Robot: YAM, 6 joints.
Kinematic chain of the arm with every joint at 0, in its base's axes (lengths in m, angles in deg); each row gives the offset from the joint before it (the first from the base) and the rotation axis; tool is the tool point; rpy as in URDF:
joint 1: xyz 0 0 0.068 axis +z
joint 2: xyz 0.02 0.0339 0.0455 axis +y
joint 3: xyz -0.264 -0.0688 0 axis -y
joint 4: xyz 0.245 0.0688 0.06 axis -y
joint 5: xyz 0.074 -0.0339 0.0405 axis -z
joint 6: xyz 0.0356 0 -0.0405 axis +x
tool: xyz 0 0 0 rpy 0 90 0
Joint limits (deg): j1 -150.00..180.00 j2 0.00..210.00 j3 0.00..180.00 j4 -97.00..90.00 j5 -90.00..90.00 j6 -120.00..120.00
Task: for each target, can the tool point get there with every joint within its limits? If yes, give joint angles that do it. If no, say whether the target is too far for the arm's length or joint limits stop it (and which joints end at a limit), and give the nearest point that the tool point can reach.
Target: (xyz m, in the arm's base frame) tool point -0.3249 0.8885 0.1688
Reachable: no: too far | nearest point -0.2214 0.6055 0.1508 | short by 0.302 m
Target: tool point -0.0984 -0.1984 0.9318
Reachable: no: too far | nearest point -0.0754 -0.1519 0.7212 | short by 0.217 m
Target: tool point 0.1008 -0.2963 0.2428
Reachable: yes | joints -77.12 87.29 41.88 44.12 -64.93 2.32
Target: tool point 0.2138 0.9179 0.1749
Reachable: no: too far | nearest point 0.1462 0.6277 0.1551 | short by 0.299 m
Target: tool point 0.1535 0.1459 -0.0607
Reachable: yes | joints 34.17 145.58 44.68 -19.18 -75.89 -62.66
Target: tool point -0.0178 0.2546 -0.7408
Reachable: no: too far | nearest point -0.0176 0.2513 -0.3803 | short by 0.360 m
